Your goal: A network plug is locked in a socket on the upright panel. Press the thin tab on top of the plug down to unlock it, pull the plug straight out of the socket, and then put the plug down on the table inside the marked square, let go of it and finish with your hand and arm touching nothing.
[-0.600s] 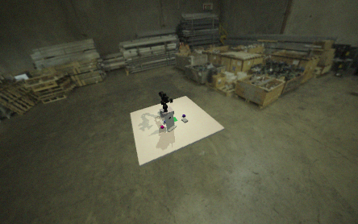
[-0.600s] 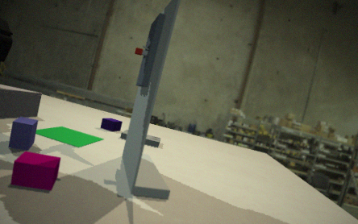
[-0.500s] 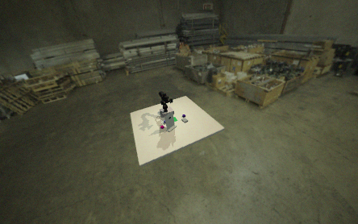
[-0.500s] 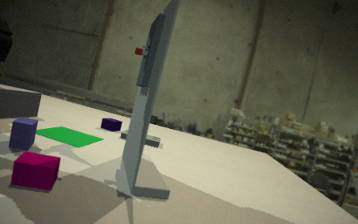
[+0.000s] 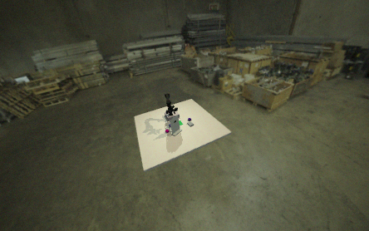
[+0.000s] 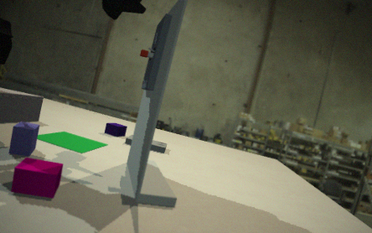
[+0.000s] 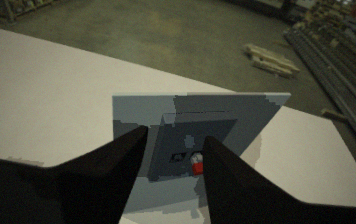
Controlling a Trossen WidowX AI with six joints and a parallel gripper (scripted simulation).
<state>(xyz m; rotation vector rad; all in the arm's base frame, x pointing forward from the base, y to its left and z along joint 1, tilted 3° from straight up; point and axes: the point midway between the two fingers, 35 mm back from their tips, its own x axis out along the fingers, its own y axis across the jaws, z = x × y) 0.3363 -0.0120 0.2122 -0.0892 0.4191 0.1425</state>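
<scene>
Right now the network plug is 80 mm below my gripper tip, 50 mm ahead of it and 30 mm to the right of it. Also, from my gripper tip: magenta block 270 mm below, 150 mm to the right; then blue-violet block 260 mm below, 110 mm behind, 70 mm to the right; then grey upright panel 160 mm below, 70 mm ahead, 20 mm to the right.
</scene>
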